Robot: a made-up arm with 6 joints.
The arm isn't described. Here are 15 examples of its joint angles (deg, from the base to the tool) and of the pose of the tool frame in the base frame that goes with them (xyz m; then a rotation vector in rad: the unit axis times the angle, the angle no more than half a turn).
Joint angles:
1: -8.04 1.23 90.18 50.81 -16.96 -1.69
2: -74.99 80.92 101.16 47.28 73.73 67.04
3: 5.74 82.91 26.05 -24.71 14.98 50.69
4: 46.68 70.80 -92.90 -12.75 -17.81 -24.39
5: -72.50 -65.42 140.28 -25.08 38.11 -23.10
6: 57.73 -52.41 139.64 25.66 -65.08 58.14
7: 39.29 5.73 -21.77 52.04 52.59 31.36
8: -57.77 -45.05 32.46 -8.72 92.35 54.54
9: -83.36 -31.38 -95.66 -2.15 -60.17 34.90
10: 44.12 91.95 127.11 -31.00 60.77 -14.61
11: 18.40 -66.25 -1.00 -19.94 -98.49 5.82
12: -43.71 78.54 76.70 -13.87 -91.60 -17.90
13: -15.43 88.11 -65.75 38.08 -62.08 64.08
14: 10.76 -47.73 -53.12 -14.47 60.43 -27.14
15: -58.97 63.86 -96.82 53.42 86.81 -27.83
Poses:
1: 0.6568 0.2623 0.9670 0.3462 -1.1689 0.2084
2: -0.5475 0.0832 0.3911 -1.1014 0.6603 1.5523
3: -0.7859 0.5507 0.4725 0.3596 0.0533 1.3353
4: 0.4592 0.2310 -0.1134 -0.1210 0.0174 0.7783
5: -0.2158 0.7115 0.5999 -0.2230 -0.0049 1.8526
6: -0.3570 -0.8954 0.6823 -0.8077 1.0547 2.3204
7: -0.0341 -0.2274 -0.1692 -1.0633 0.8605 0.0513
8: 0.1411 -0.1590 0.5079 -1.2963 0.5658 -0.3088
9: -0.1832 -0.2758 1.7427 2.8178 0.2701 0.3680
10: -0.2967 -0.5744 0.7220 -0.8830 0.0456 -1.7949
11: 0.2375 -0.8315 0.6689 -0.6803 -1.7200 -1.4110
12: 0.1125 0.7156 0.7983 1.6620 -0.3901 0.0800
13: 0.3578 0.2138 -0.0687 -0.8058 -2.0332 1.6949
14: -0.2374 -0.1571 -0.0192 0.9987 1.2663 -1.3597
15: 0.0286 0.0344 1.2077 2.5260 0.3691 1.7748
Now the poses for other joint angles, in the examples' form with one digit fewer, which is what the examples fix.
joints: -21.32 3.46 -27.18 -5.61 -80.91 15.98
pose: 0.720 -0.185 0.487 -0.793 -1.306 0.134
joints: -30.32 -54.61 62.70 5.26 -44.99 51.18
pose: 0.598 -0.057 1.435 -0.513 -2.114 -1.003
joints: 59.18 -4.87 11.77 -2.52 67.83 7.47
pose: 0.057 0.580 0.365 0.989 0.839 0.634
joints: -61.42 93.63 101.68 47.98 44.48 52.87
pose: -0.649 0.353 0.335 -0.468 0.483 1.367
